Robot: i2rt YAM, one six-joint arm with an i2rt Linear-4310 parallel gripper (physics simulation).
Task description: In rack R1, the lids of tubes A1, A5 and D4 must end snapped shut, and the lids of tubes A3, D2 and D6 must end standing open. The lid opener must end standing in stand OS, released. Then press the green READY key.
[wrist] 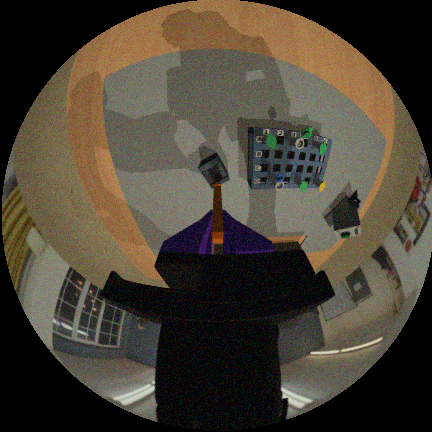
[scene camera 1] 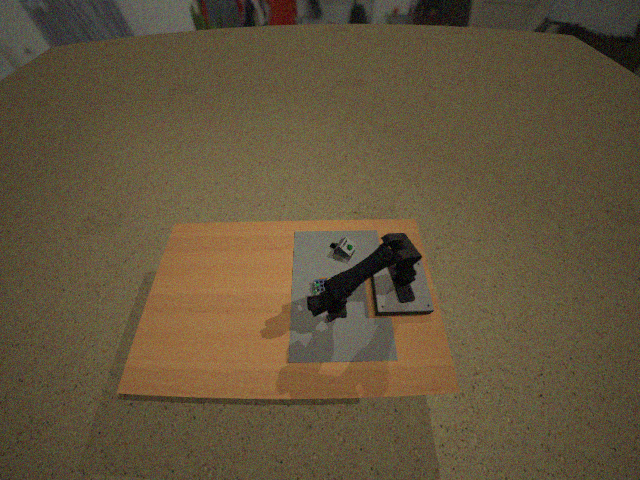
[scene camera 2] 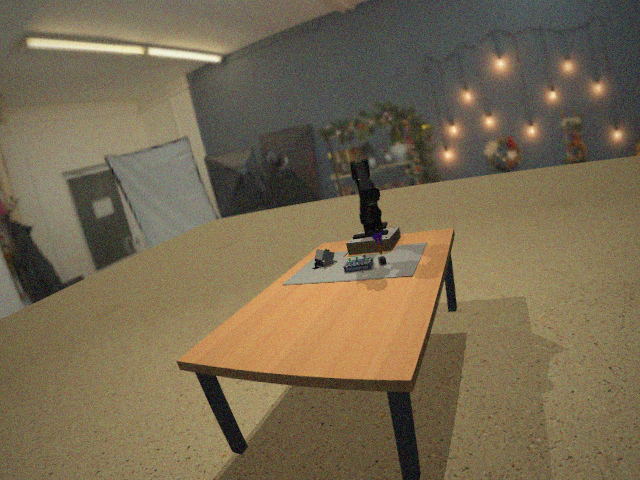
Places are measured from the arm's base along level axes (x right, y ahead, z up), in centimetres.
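Where they show: gripper, fingertip midpoint: [wrist: 217, 214] [scene camera 1: 337, 310] [scene camera 2: 379, 244]; arm's base, link origin: [scene camera 1: 400, 280] [scene camera 2: 370, 235].
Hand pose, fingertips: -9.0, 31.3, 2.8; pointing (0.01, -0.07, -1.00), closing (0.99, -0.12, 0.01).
Things, the pixels of their centre, and the offset from my fingertips, as dx, dy, dz. "pt": a spot on its surface instead. Level surfaces: height alone.
- lid opener, body centre: [wrist: 217, 206] +0.1, +0.6, -0.5
- Blue rack R1, body centre: [wrist: 297, 158] [scene camera 1: 323, 290] [scene camera 2: 357, 262] +11.9, +3.7, -6.0
- A1, body centre: [wrist: 270, 141] +6.8, +6.2, -4.4
- A5, body centre: [wrist: 321, 147] +14.5, +6.0, -4.4
- white tube mouth, surface spot: [wrist: 300, 142] pt +11.0, +6.2, -4.6
- blue-lidded tube, body centre: [wrist: 279, 178] +8.0, +1.8, -3.6
- key box with the green READY key, body centre: [wrist: 346, 222] [scene camera 1: 345, 247] [scene camera 2: 324, 256] +31.8, -11.0, -4.7
- grey mat, surface height: dz -8.9
- wooden table, surface height: dz -9.2
My gripper [wrist: 217, 214] [scene camera 2: 378, 236] [scene camera 1: 333, 311] has purple fingers and is shut on the lid opener [wrist: 217, 199], a thin orange stick that points down. Its tip hangs just over the dark cube stand OS [wrist: 213, 171] [scene camera 2: 382, 260], apart from it; in scene camera 1 the arm hides the stand. Blue rack R1 [wrist: 257, 167] [scene camera 2: 358, 263] [scene camera 1: 317, 286] lies to the right. Green lids sit at A1 [wrist: 271, 140] and A5 [wrist: 322, 147]. At A3 a white tube mouth [wrist: 300, 142] shows with its green lid [wrist: 308, 131] beside it. Row D holds a blue-lidded tube [wrist: 279, 181], a green one [wrist: 303, 185] and a yellow one [wrist: 321, 185].
The key box with the green READY key [wrist: 344, 233] [scene camera 1: 350, 247] [scene camera 2: 324, 257] stands beyond the rack. All lie on a grey mat [scene camera 1: 347, 343] [scene camera 2: 404, 262] on the wooden table [scene camera 1: 223, 310]. The arm's base plate [scene camera 1: 423, 300] sits at the mat's right.
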